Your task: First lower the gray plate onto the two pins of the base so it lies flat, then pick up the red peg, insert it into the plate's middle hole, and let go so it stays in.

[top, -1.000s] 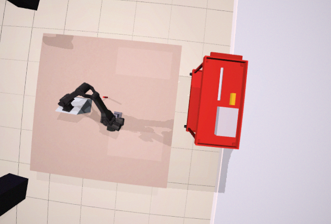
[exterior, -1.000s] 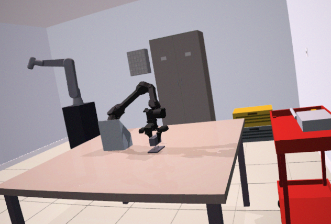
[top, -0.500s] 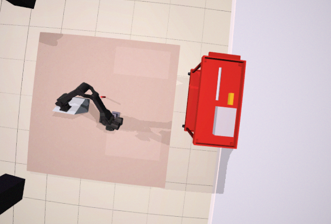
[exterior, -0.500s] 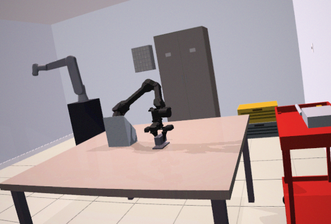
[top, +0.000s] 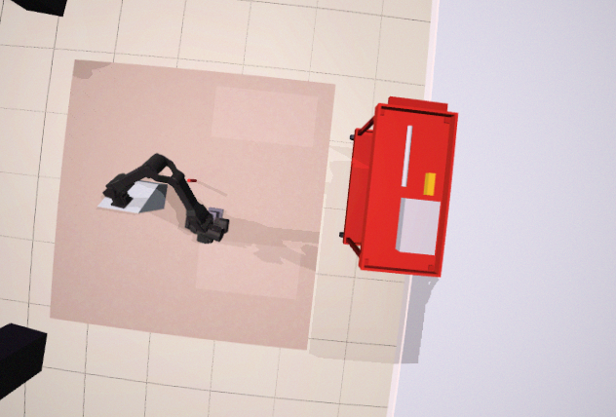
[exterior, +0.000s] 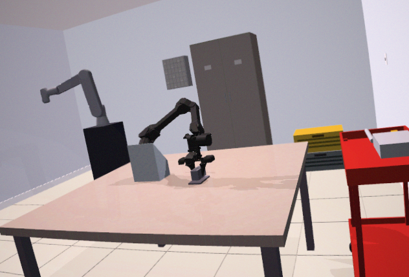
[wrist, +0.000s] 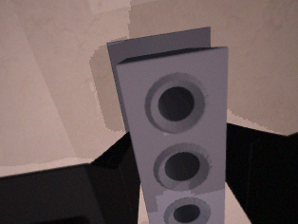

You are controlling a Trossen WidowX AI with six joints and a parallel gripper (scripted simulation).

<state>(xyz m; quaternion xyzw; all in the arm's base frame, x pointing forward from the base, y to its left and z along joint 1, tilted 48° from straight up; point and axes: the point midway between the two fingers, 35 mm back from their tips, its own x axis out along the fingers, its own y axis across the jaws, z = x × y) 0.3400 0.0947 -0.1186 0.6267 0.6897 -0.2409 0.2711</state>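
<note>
My gripper tip is now 3 cm below the gray plate. From my gripper tip the other things lie so: red peg: 13 cm behind, 16 cm to the left, 1 cm above; then dark base: 2 cm below.
</note>
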